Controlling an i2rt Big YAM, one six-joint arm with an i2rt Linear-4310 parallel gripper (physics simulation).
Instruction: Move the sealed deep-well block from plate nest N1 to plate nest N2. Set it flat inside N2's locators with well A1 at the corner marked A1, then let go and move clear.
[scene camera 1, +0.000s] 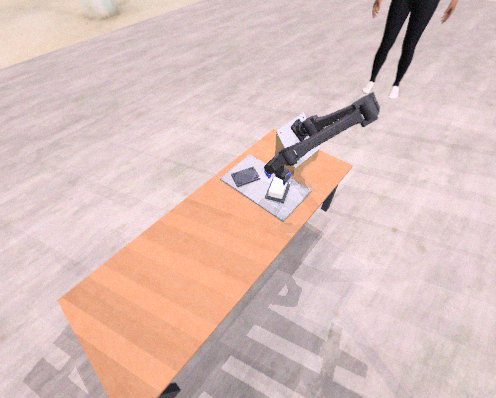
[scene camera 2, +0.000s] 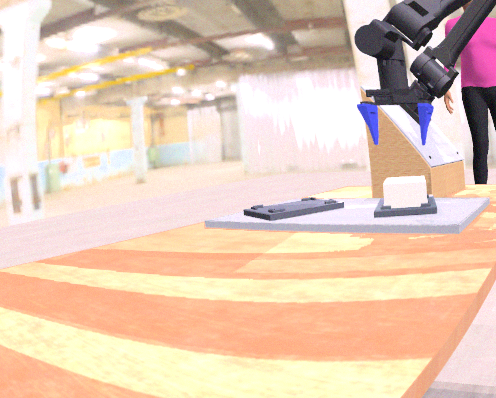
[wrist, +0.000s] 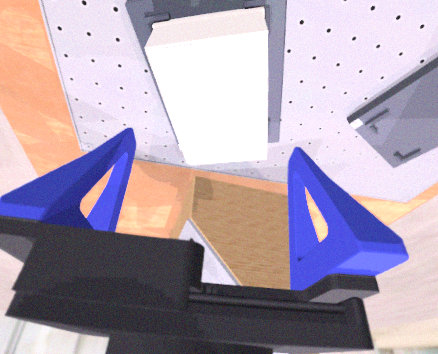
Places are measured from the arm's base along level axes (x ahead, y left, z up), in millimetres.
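Pixels of known places: gripper, between the fingertips: (scene camera 1: 276, 181) (scene camera 2: 400, 145) (wrist: 213, 144); arm's base, origin of its link: (scene camera 1: 299, 130) (scene camera 2: 409, 109).
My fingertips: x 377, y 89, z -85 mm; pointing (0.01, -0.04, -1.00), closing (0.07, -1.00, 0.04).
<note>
For each thing: its top centre in the pictures, then the offset to it from my fingertips. Level surfaces: height alone.
- white deep-well block, centre of its top: (wrist: 217, 114) (scene camera 2: 405, 179) (scene camera 1: 278, 185) 28 mm back, 5 mm right, 64 mm down
- dark plate nest N1, centre of its top: (wrist: 218, 90) (scene camera 2: 406, 198) (scene camera 1: 277, 189) 28 mm back, 5 mm right, 100 mm down
- wooden table, height of its surface: 131 mm down
The white deep-well block (scene camera 1: 278, 187) (scene camera 2: 405, 192) (wrist: 215, 100) sits upright in the dark plate nest N1 (scene camera 2: 406, 212) (wrist: 277, 95). The other dark nest, N2 (scene camera 1: 245, 176) (scene camera 2: 295, 207) (wrist: 400, 125), holds no block and lies at an angle to the first; small raised locators show at its corners. My gripper (scene camera 1: 277, 179) (scene camera 2: 400, 144) (wrist: 213, 144) is open with its blue fingers pointing down, above the block's level. In scene camera 2 the fingertips are well above the block's top, with nothing between them. No A1 mark or well is legible.
Both nests stand on a grey perforated board (scene camera 1: 284, 212) (scene camera 2: 325, 225) (wrist: 100, 75) on the wooden table (scene camera 1: 165, 250) (scene camera 2: 250, 320). A wooden wedge (scene camera 2: 400, 165) (wrist: 250, 225) with a sloped metal top stands behind the board, close to the arm. A person (scene camera 1: 407, 40) (scene camera 2: 477, 60) stands beyond the table.
</note>
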